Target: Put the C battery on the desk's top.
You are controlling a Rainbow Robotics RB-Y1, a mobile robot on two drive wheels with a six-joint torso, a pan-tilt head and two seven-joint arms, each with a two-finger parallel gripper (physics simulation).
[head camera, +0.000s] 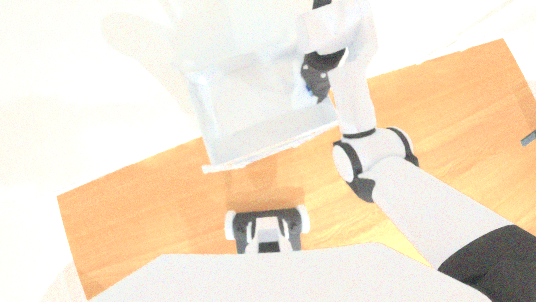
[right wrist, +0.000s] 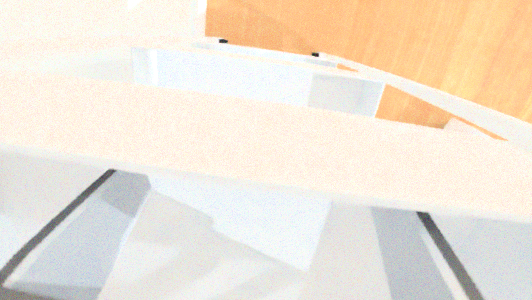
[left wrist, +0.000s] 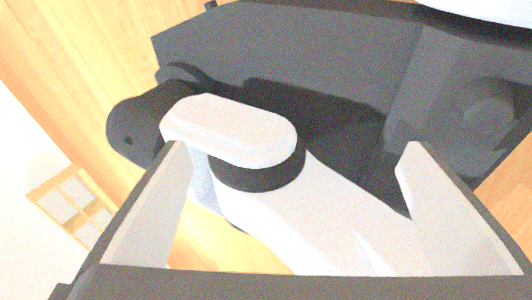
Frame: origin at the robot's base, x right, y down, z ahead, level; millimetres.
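Seen in the pictures: left gripper, fingertip midpoint: (left wrist: 293,155); right gripper, fingertip midpoint: (head camera: 311,89) (right wrist: 257,182).
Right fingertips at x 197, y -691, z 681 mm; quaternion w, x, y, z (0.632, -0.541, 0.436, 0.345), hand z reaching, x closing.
A point is followed by its place in that frame.
The C battery shows as a small dark-blue patch (head camera: 309,90) {x 193, y -680, z 683 mm} in the head view, inside the pale open drawer (head camera: 270,135) {x 37, y -664, z 527 mm}, close against my right gripper; most of it is hidden. It does not show in the right wrist view. My right gripper (head camera: 320,99) (right wrist: 257,182) {x 197, y -691, z 681 mm} is open and empty, over the drawer's right part. In the right wrist view a broad pale band (right wrist: 250,140) {x 222, y -710, z 692 mm} crosses just beyond the fingertips. The washed-out pale desk's top (head camera: 235,30) lies behind the drawer at the upper middle. My left gripper (left wrist: 293,155) {x -213, y -416, z -120 mm} is open and empty, away from the drawer.
The robot's dark base front (head camera: 267,216) {x 6, y -178, z 71 mm} lies below the drawer over the wooden floor (head camera: 150,200) {x -974, y -2, z 191 mm}. Another pale tray-like compartment (right wrist: 225,75) {x 169, y -399, z 749 mm} shows beyond the band in the right wrist view. A paned wooden frame (left wrist: 51,179) {x 1835, y -308, z -3331 mm} stands at the left of the left wrist view.
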